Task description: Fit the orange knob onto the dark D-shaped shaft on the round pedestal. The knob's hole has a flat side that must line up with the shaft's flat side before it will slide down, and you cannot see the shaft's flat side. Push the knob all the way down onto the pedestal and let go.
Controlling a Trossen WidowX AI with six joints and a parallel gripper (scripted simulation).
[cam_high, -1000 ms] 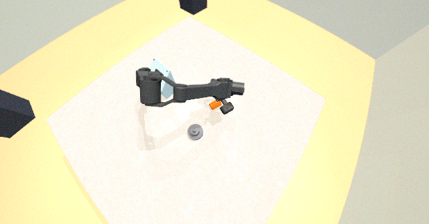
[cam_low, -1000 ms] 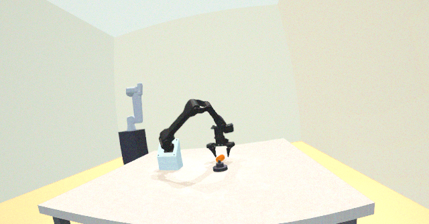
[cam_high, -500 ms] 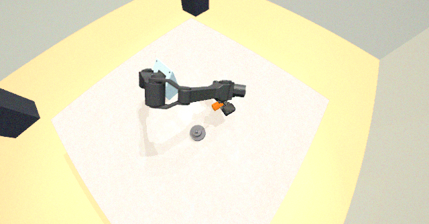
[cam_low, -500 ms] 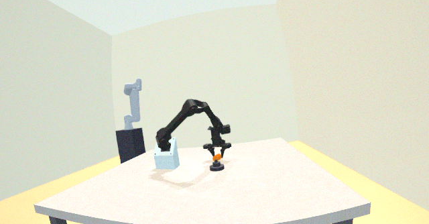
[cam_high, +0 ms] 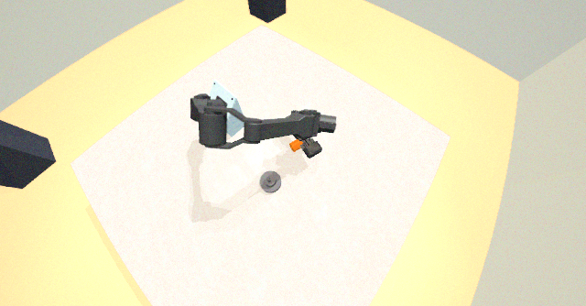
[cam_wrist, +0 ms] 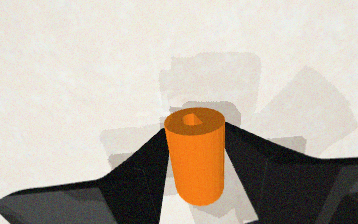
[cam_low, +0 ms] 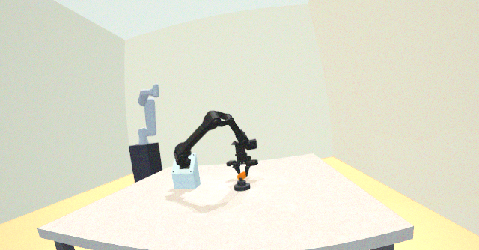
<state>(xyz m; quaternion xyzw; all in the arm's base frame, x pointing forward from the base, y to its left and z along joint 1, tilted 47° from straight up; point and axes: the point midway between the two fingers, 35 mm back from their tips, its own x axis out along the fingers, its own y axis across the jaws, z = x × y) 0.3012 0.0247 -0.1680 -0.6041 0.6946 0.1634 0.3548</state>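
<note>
Now: gripper tip 200 mm to the left of the pedestal with shaft, 20 mm below it and 20 mm short of it. Round my gripper tip: orange knob (10 mm to the right, 10 mm above).
</note>
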